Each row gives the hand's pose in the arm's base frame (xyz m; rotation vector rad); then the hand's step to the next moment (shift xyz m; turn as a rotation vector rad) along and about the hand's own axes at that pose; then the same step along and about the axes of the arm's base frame.
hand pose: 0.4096 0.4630 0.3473 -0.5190 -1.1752 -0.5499
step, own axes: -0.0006 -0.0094 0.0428 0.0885 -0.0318 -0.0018
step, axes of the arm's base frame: -0.0365 0.0203 0.0132 0.0061 -0.0367 0.0864
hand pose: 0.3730 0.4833 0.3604 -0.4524 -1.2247 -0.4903
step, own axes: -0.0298 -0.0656 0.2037 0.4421 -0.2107 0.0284
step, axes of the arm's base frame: -0.2029 0.0670 0.0321 -0.0285 -0.2038 0.4453
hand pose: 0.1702 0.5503 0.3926 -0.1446 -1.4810 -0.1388
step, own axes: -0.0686 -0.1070 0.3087 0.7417 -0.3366 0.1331
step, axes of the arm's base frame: -0.3277 -0.0489 -0.0411 -0.1284 -0.3098 0.7541
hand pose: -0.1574 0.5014 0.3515 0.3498 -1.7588 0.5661
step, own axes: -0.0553 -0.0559 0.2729 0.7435 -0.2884 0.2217
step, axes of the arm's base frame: -0.1801 -0.1987 -0.0936 -0.2262 -0.3176 0.7301
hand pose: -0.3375 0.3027 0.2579 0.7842 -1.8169 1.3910
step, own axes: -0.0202 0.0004 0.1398 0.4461 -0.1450 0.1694
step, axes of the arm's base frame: -0.0127 -0.1346 -0.0408 -0.1645 -0.2192 0.4167
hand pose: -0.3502 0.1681 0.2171 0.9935 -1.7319 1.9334
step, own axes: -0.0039 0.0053 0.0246 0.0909 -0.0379 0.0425
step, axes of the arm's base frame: 0.0055 -0.0240 -0.0065 -0.0258 -0.0508 0.0909
